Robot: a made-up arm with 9 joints. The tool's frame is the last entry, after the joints.
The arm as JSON. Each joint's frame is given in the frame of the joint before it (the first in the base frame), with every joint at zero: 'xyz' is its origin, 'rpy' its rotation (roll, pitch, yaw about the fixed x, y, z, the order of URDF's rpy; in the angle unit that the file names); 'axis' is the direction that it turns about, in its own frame. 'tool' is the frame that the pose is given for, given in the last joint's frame.
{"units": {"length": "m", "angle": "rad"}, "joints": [
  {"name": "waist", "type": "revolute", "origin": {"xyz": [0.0, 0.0, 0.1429], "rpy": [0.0, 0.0, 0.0]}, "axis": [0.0, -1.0, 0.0]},
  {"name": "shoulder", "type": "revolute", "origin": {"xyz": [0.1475, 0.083, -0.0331], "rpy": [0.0, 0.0, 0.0]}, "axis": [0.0, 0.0, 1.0]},
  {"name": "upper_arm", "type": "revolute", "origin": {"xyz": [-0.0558, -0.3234, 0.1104], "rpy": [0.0, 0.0, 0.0]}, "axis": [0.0, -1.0, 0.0]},
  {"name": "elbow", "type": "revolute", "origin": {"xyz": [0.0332, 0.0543, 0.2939], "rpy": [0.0, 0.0, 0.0]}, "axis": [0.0, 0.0, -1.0]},
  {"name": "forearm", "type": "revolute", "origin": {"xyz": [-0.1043, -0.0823, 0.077], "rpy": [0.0, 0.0, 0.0]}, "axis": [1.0, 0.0, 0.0]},
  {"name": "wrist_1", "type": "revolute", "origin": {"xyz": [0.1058, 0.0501, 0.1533], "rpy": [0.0, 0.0, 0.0]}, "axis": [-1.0, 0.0, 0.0]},
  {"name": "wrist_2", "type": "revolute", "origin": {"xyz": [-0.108, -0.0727, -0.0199], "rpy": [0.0, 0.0, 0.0]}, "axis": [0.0, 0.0, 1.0]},
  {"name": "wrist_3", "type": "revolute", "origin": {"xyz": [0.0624, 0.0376, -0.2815], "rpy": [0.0, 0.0, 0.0]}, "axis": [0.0, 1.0, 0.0]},
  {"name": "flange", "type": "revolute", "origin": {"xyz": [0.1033, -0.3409, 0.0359], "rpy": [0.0, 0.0, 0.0]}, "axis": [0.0, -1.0, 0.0]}
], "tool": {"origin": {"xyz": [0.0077, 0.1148, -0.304], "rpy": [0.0, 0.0, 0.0]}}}
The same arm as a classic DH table. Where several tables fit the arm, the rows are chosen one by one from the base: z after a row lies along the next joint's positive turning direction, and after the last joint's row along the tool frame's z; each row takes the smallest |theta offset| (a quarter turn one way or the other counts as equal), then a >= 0, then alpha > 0; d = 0 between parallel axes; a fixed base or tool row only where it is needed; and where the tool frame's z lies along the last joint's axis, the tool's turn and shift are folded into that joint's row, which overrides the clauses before.
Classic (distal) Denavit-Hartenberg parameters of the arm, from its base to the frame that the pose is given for. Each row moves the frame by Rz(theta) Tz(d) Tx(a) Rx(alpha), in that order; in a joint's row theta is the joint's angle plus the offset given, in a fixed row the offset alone. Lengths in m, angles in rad.
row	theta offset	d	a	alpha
base (fixed)	0.0000	0.1429	0.0000	1.5708
waist	0.0000	-0.0830	0.1475	-1.5708
shoulder	0.0000	0.0773	-0.0558	1.5708
upper_arm	0.0000	0.2691	0.0332	1.5708
elbow	1.5708	-0.3709	0.0823	1.5708
forearm	1.2549	0.0000	-0.1613	3.1416
wrist_1	1.2549	0.1065	0.0727	-1.5708
wrist_2	1.5708	-0.3014	0.0624	-1.5708
wrist_3	-0.3345	0.0000	0.1094	3.1416
flange	-0.3345	0.1885	0.0077	-1.5708
tool (fixed)	0.0000	-0.3040	0.0000	0.0000

